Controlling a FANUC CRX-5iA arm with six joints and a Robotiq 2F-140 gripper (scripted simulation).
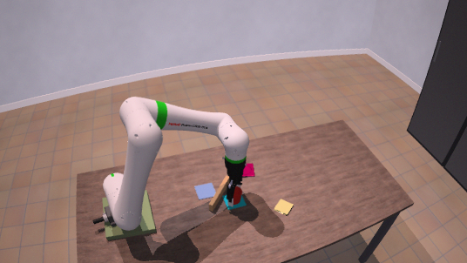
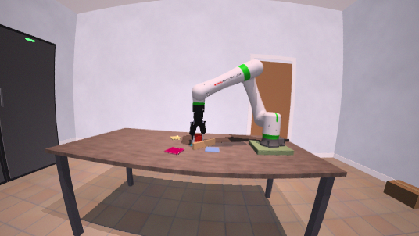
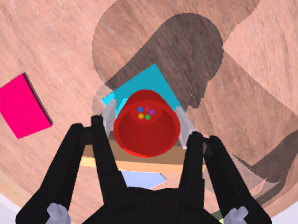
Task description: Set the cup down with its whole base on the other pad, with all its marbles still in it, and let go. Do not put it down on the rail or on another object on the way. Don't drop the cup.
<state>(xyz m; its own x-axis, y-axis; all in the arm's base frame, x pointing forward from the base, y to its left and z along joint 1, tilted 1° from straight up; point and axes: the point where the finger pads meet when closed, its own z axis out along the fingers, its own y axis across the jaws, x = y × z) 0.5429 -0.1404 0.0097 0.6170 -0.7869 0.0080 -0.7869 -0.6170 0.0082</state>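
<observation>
Right now my hand is 2 cm above the red cup. Round my hand: wooden rail (5 cm behind, 6 cm to the left, 3 cm below); cyan pad (5 cm below).
</observation>
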